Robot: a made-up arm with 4 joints.
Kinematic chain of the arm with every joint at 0, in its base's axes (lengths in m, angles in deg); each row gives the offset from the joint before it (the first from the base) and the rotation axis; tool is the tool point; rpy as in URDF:
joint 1: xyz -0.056 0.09 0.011 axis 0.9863 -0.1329 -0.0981
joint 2: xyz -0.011 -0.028 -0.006 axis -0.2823 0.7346 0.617
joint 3: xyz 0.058 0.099 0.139 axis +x
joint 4: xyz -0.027 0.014 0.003 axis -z
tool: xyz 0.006 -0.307 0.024 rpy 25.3 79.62 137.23
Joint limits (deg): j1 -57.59..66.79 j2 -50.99..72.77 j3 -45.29..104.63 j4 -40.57..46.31
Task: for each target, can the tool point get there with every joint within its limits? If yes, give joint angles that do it. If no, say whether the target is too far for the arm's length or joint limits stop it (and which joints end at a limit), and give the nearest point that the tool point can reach.
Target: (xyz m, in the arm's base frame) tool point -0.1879 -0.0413 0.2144
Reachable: yes | joints -11.49 6.96 1.72 38.16
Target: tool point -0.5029 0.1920 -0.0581
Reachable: no: joint limits stop it (at a limit: joint 1, joint 2, joint 4) | nearest point -0.3653 0.1093 -0.0042 | short by 0.169 m
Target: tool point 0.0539 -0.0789 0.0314
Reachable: yes | joints -9.93 6.44 33.67 -13.29
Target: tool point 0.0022 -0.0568 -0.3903
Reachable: no: joint limits stop it (at a limit: joint 3, joint 4) | nearest point -0.0262 0.0006 -0.2349 | short by 0.168 m
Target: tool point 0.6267 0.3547 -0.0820
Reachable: no: too far | nearest point 0.2581 0.2800 -0.0366 | short by 0.379 m
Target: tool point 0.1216 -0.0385 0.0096
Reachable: yes | joints 3.97 -35.69 65.22 -32.49
